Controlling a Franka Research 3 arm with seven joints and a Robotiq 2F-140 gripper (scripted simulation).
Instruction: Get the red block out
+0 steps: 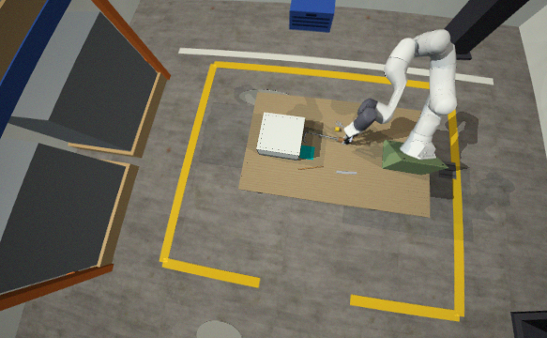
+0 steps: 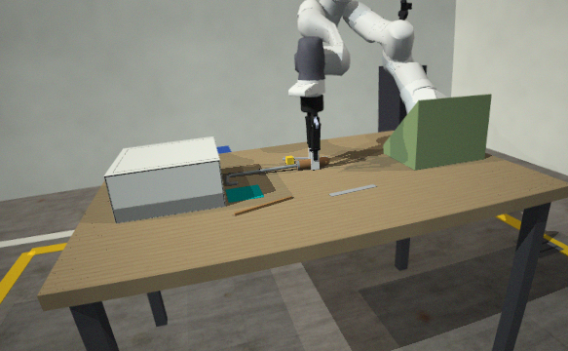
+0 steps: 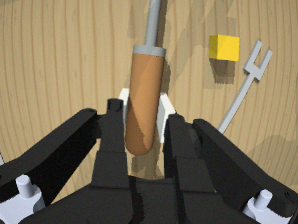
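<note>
Right now my hand is 50 mm short of the yellow cube, 100 mm to the left of it and 20 mm above it. From my hand the other things lie so: hook tool: 140 mm ahead, 20 mm below; then flat grey bar: 240 mm to the left, 30 mm below; then grey fork-like tool: 20 mm behind, 110 mm to the right, 30 mm below.
</note>
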